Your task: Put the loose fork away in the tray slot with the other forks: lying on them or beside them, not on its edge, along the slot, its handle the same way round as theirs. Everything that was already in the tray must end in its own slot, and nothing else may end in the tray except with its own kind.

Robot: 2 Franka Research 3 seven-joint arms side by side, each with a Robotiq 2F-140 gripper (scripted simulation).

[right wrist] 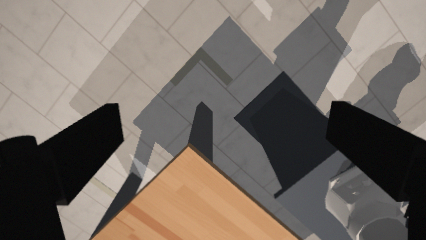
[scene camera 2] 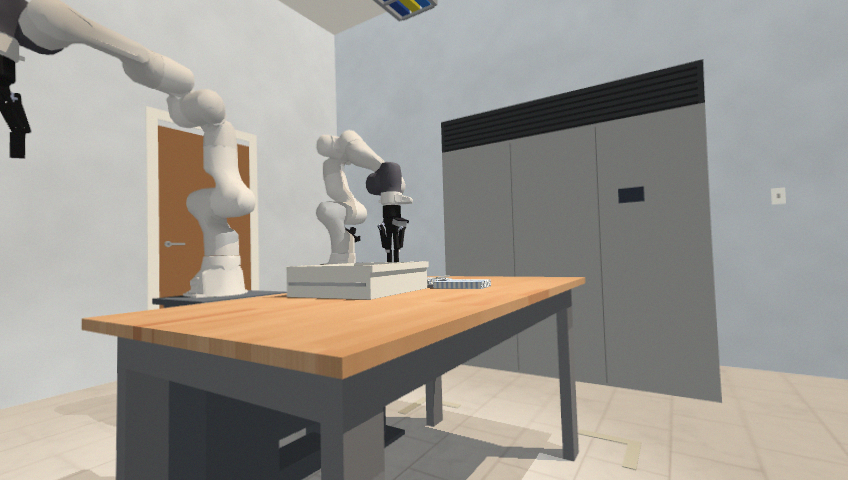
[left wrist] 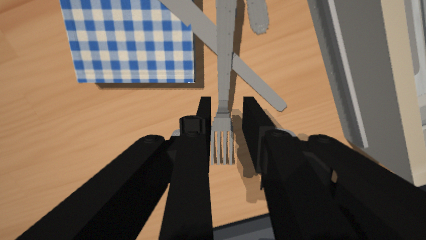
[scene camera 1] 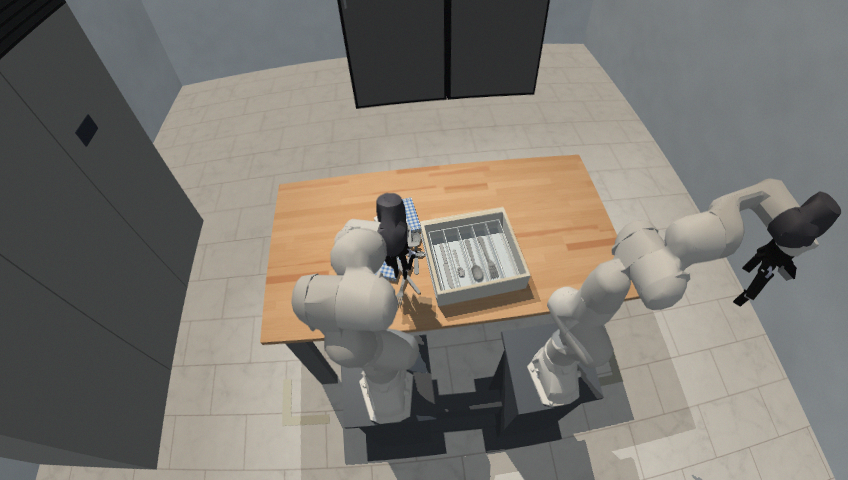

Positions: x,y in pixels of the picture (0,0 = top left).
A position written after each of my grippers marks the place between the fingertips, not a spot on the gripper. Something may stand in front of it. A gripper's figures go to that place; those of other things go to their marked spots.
Labels:
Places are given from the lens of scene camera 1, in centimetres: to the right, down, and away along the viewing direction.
my right gripper [scene camera 1: 741,286]: 99, 14, 107
cutlery tray [scene camera 1: 498,249]: 30, 4, 165

